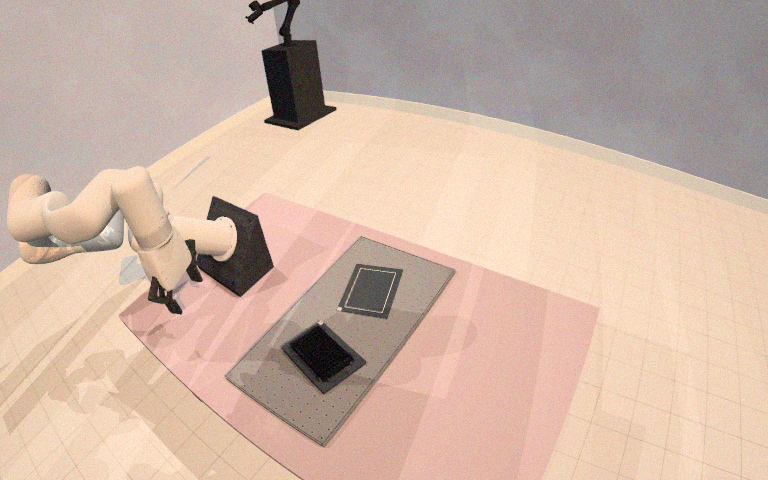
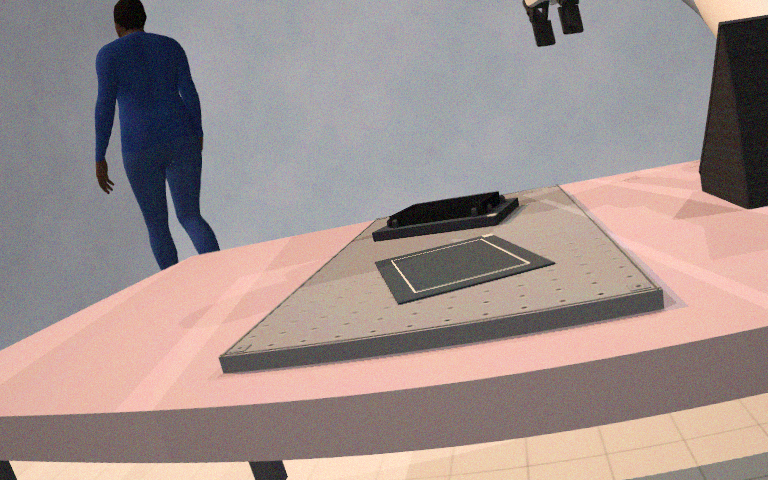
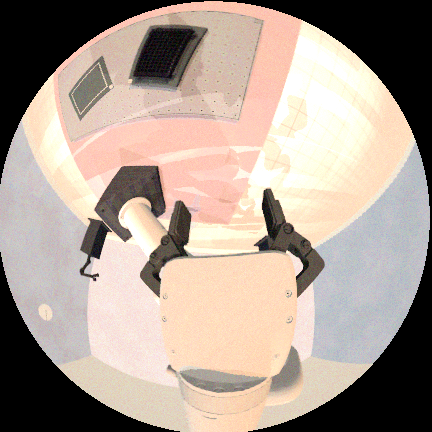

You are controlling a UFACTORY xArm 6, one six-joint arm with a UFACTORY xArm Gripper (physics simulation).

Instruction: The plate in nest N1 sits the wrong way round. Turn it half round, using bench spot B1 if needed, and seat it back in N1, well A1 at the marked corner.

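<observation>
A black well plate [image 1: 321, 352] [image 2: 447, 208] [image 3: 164, 52] sits in a dark grey nest [image 1: 323, 386] [image 2: 430, 228] [image 3: 197, 42], which has a small pale mark at one corner. The plate's well labels are too small to read. A flat dark square with a thin white outline, the bench spot [image 1: 370, 289] [image 2: 458, 266] [image 3: 90, 90], lies beside the nest and bears no plate; it too has a pale corner mark. My gripper [image 1: 186, 295] [image 2: 557, 32] [image 3: 223, 201] is open and empty, high up near the arm's base, well apart from the plate and the nest.
A grey perforated board [image 1: 288, 396] [image 2: 317, 333] [image 3: 220, 95] carries the nest and the spot on a pink table top [image 1: 481, 362] [image 2: 169, 350] [image 3: 200, 140]. The arm's dark mounting block [image 1: 254, 249] [image 2: 747, 113] [image 3: 145, 182] stands beside the gripper. A person in blue [image 2: 158, 101] stands beyond the table.
</observation>
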